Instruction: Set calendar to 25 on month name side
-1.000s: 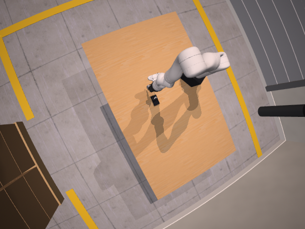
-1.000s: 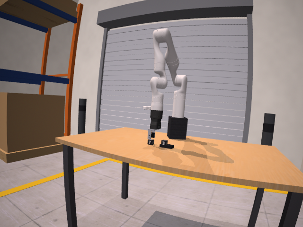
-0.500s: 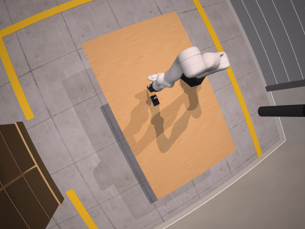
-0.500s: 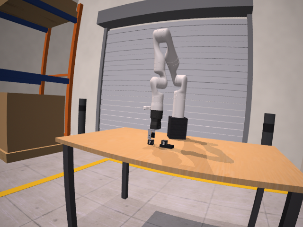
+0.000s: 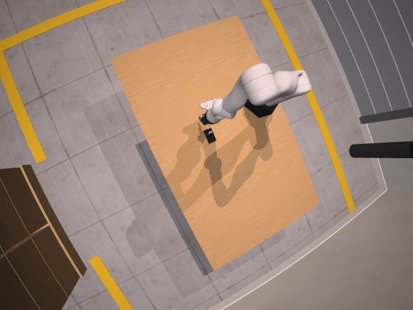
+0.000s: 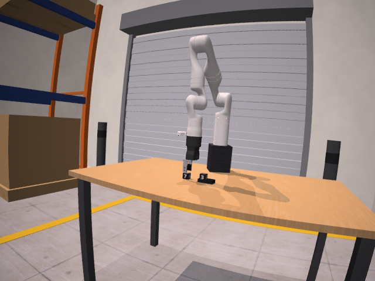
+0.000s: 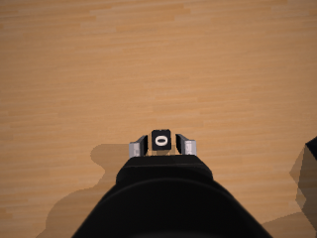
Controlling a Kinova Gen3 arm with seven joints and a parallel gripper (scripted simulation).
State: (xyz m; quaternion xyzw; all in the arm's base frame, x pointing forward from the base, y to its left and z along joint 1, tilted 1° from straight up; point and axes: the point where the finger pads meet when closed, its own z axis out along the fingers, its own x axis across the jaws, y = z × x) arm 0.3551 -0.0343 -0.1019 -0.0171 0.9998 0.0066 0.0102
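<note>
Right now the black cube is 9 cm to the left of my hand and 3 cm below it. Also, from my hand: black tray: 11 cm to the left, 5 cm below.
</note>
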